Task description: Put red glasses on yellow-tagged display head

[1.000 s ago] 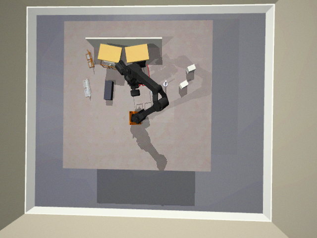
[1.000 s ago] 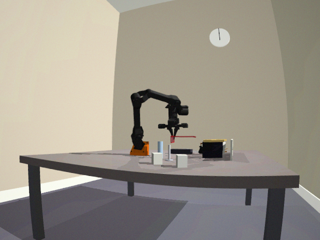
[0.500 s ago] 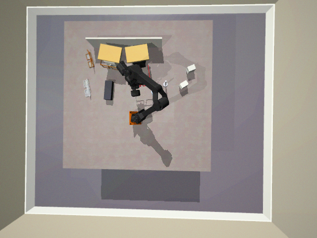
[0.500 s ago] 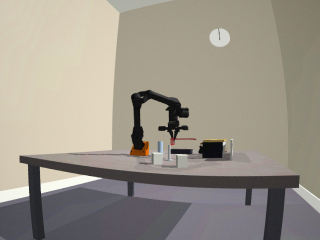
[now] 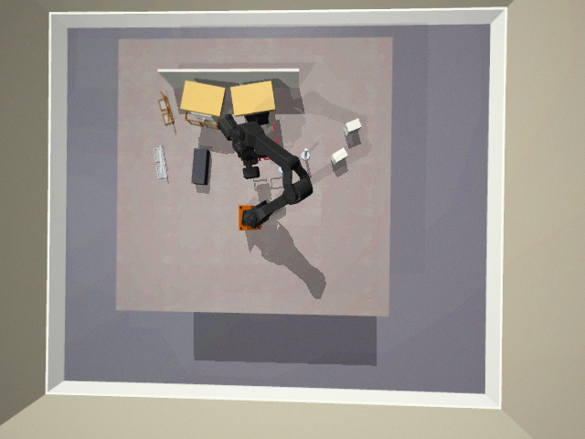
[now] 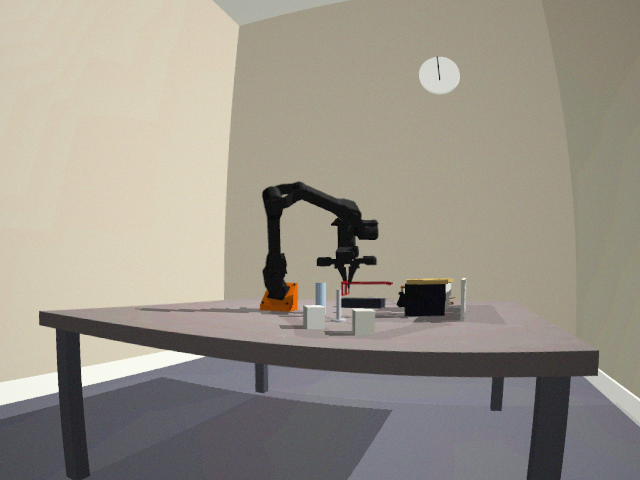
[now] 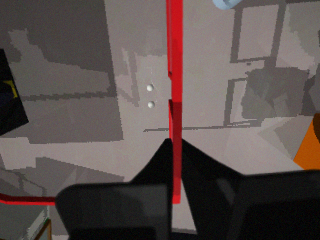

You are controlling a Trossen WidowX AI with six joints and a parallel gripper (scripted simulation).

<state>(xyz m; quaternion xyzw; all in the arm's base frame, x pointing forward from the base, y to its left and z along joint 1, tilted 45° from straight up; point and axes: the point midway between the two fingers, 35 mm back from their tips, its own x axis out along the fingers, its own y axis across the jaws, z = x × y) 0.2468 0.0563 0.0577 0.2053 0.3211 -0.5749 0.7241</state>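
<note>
The dark display head lies 22 cm ahead of my gripper tip, 2 cm to the left of it and 2 cm below it. From my gripper tip the other things lie so: dark case 4 cm behind, 26 cm to the left, 6 cm below; then pale blue cylinder 3 cm behind, 13 cm to the right, 3 cm below; then thin grey peg 6 cm ahead, 22 cm to the right, 6 cm below.
</note>
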